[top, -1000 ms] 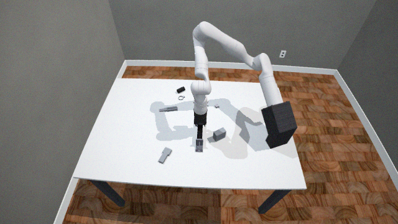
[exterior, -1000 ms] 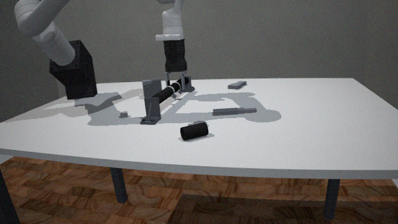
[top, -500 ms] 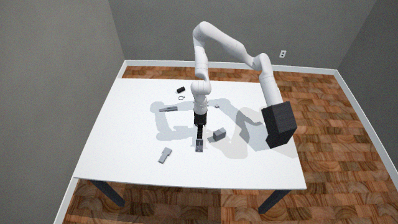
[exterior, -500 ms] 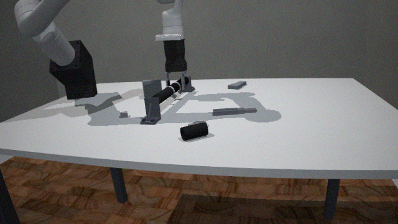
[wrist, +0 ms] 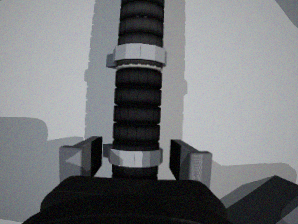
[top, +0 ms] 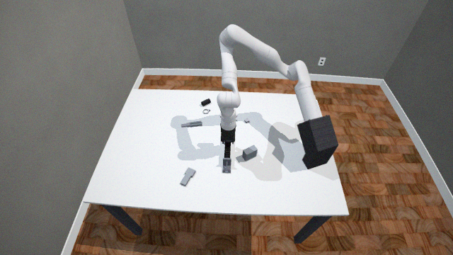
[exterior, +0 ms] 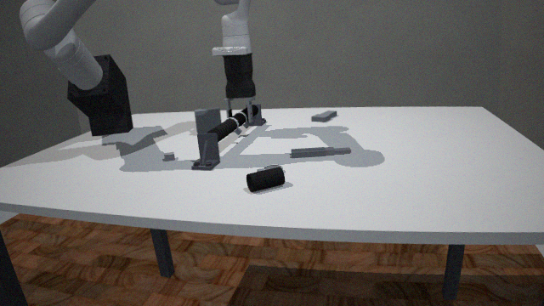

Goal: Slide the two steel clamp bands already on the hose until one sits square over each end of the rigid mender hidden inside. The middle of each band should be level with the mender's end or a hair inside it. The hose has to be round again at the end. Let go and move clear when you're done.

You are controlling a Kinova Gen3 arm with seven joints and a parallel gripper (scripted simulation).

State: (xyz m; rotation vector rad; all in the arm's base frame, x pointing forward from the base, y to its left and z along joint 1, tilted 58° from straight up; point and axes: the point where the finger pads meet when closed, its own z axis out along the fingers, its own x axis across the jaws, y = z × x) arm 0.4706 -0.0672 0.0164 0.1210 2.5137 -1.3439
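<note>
Right now my hand is 110 mm past the grey block, 90 mm to the right of it and 20 mm above it. Also, from my hand: short black hose piece: 380 mm to the right, 90 mm ahead, 40 mm below; then flat grey piece: 240 mm ahead, 160 mm to the left, 50 mm below; then small grey piece: 170 mm to the right, 150 mm behind, 50 mm below.
</note>
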